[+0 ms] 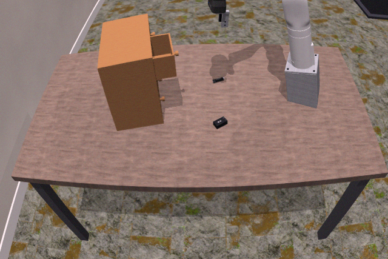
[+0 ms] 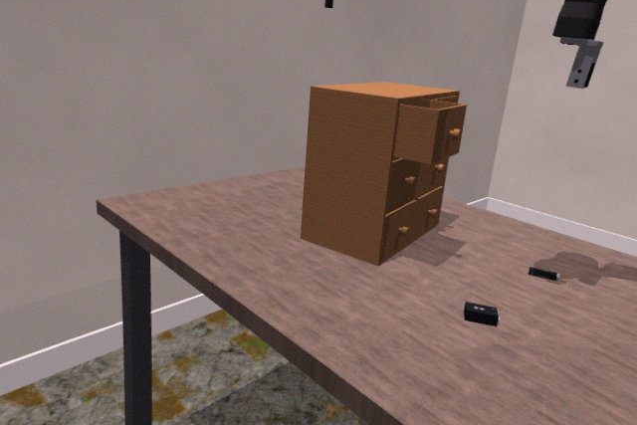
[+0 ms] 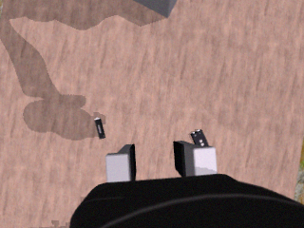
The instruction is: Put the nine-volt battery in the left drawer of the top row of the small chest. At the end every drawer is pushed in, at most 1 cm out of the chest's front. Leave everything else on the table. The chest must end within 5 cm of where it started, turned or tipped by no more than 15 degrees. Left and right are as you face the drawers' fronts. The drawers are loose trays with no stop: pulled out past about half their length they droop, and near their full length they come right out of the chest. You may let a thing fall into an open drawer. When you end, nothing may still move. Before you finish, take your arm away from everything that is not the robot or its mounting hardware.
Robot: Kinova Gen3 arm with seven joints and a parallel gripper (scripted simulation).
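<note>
Right now the black nine-volt battery is 360 mm below my hand, 130 mm to the left of it and 20 mm ahead of it. Also, from my hand: black cylindrical cell (360 mm below, 100 mm to the right, 10 mm ahead).
</note>
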